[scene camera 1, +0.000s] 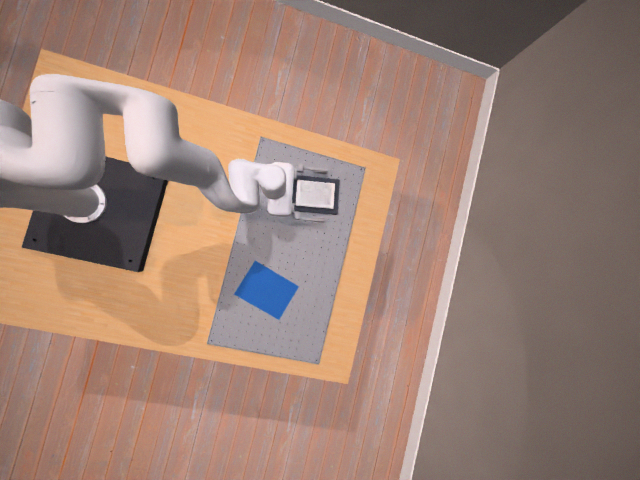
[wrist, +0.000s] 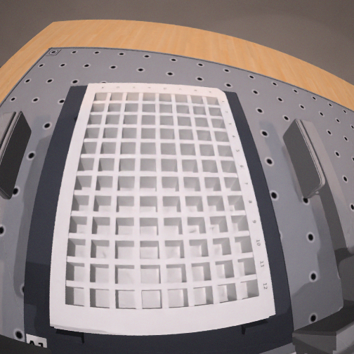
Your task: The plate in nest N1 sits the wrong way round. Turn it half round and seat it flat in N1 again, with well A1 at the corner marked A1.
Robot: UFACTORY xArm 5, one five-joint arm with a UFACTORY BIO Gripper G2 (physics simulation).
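Note:
The white well plate [scene camera 1: 316,194] [wrist: 175,320] lies in the dark nest [scene camera 1: 336,198] [wrist: 47,225] and looks flat. In the wrist view its number 12 is at the near right, and the low numbers run to the far end. The nest's A1 label [wrist: 36,342] shows partly at the near left corner, diagonally opposite the far right end of the number column. The plate's letters are too small to read. My gripper [scene camera 1: 312,194] [wrist: 160,157] is open. Its fingers stand wide apart, one beyond each long side of the plate and nest, touching neither.
A grey perforated board [scene camera 1: 289,248] [wrist: 295,210] lies under the nest, on the wooden table [scene camera 1: 379,175] [wrist: 150,35]. A blue rectangle [scene camera 1: 266,290] lies at an angle on the same board, apart from the nest. The black base plate [scene camera 1: 129,222] is under the arm.

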